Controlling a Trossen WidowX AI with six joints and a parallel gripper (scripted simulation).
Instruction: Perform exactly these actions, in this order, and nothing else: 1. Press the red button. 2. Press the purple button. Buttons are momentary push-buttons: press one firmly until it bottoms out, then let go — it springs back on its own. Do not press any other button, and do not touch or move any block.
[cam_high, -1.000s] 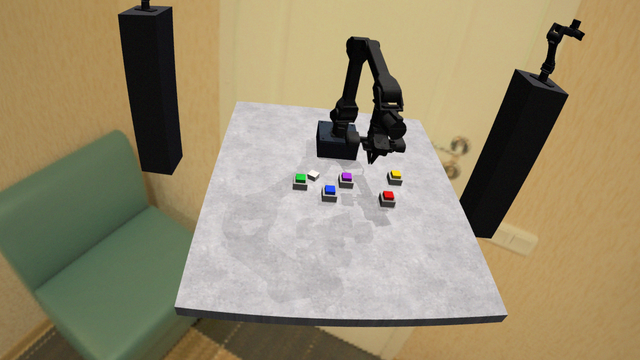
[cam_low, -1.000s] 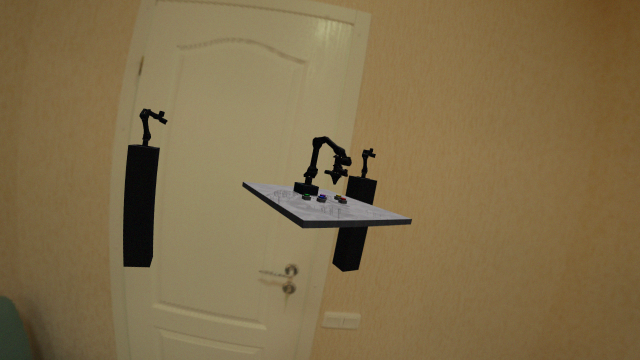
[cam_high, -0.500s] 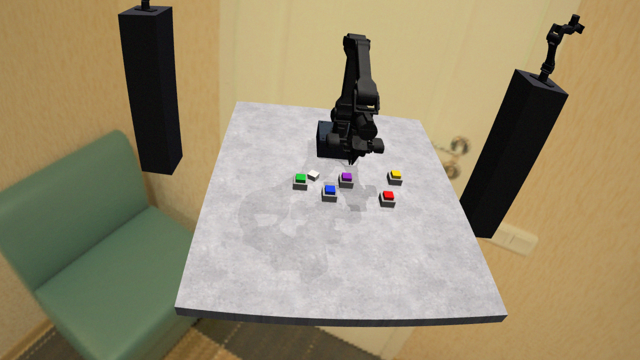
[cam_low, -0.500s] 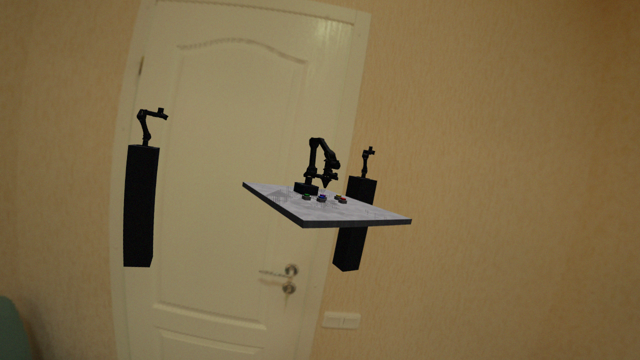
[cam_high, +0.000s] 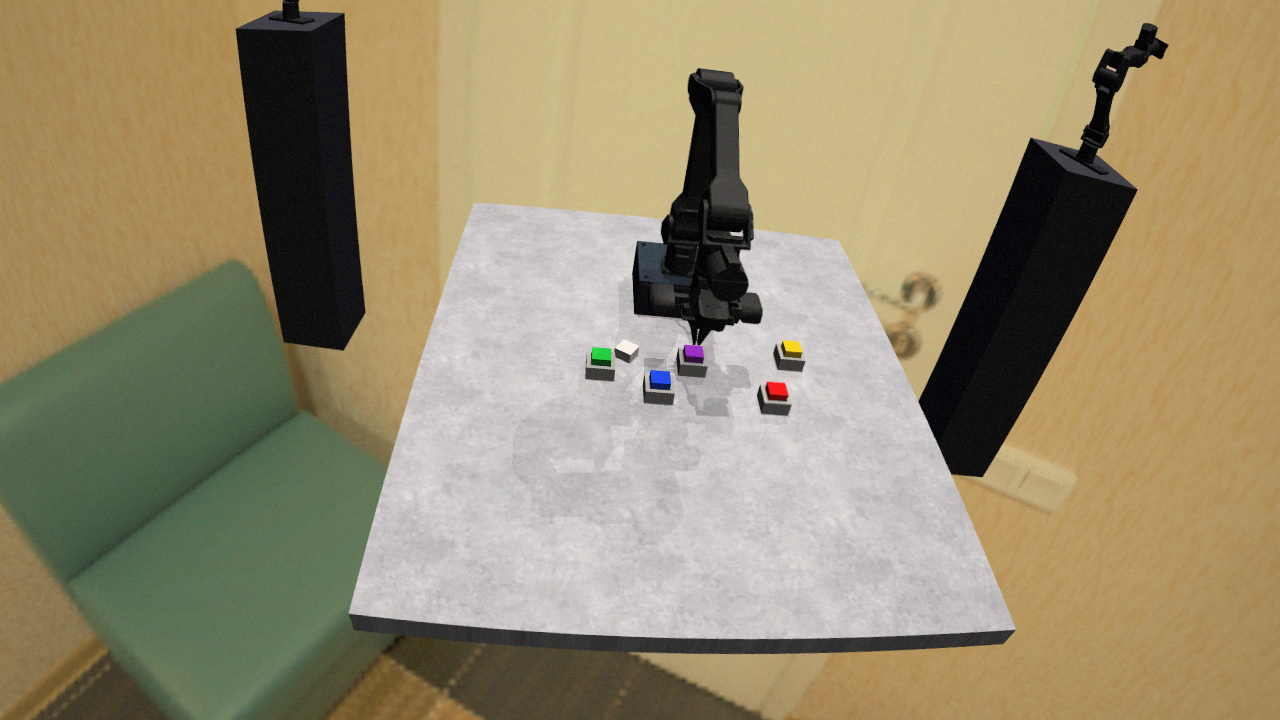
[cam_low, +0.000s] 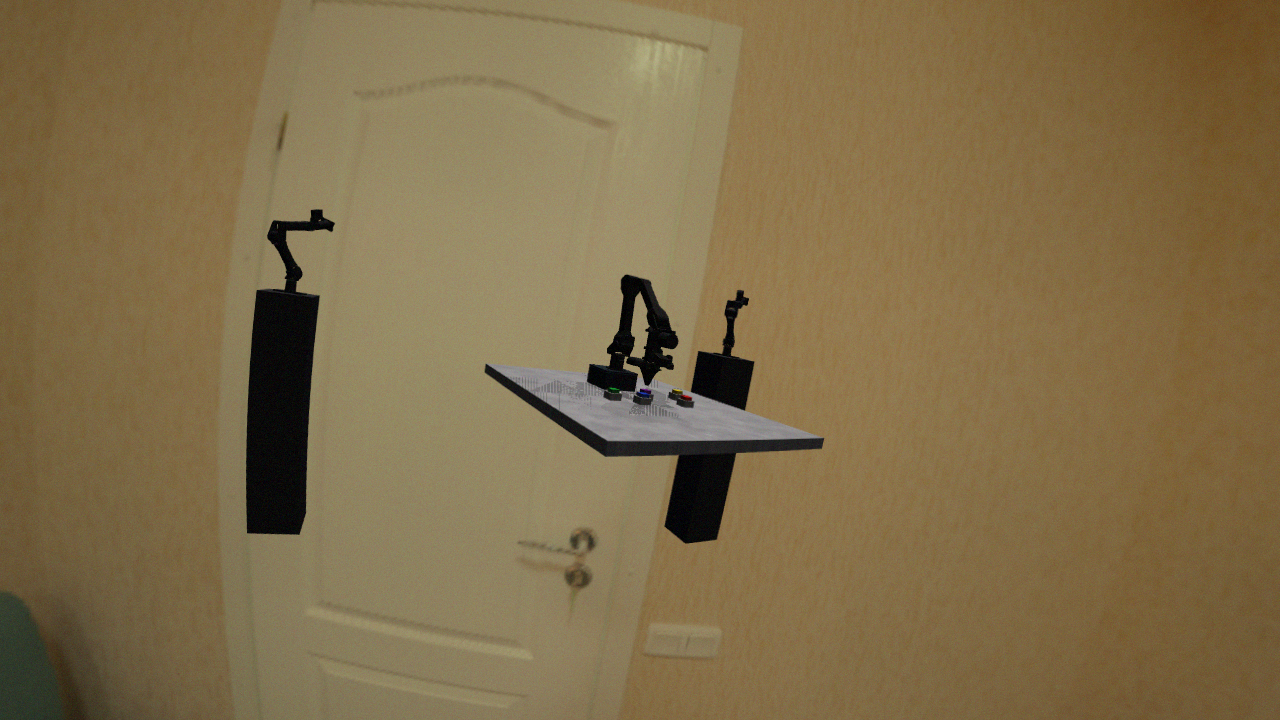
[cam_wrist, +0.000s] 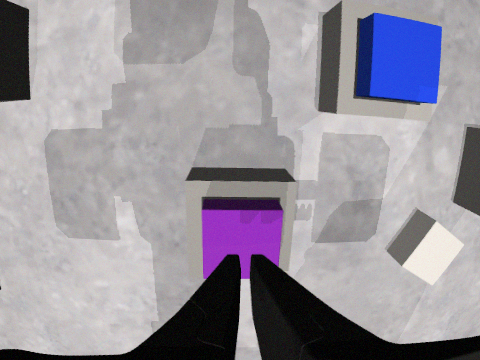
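Now: the purple button 20 mm below my gripper tip. Also, from my gripper tip: red button 140 mm to the left, 70 mm ahead, 20 mm below; then blue button 80 mm ahead, 60 mm to the right, 20 mm below; then white block 120 mm to the right, 50 mm below, 10 mm behind.
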